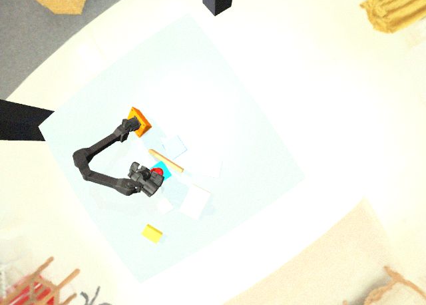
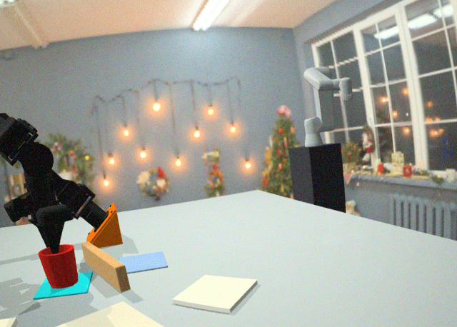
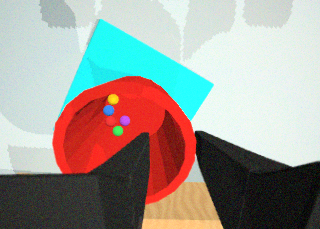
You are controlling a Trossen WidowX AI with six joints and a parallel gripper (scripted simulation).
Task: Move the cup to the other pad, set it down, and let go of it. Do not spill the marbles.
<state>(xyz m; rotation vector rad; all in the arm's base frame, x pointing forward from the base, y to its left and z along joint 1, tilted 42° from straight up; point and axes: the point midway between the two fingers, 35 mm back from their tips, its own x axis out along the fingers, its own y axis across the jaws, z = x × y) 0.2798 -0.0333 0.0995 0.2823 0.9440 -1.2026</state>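
Now: gripper tip 20 mm short of the red cup, 10 mm to the right of it and 20 mm above it. Round my gripper tip: wooden block: 10 mm behind, 100 mm to the left, 50 mm below; then light blue pad: 40 mm behind, 180 mm to the left, 70 mm below; then cyan pad: 30 mm ahead, 10 mm to the left, 70 mm below.
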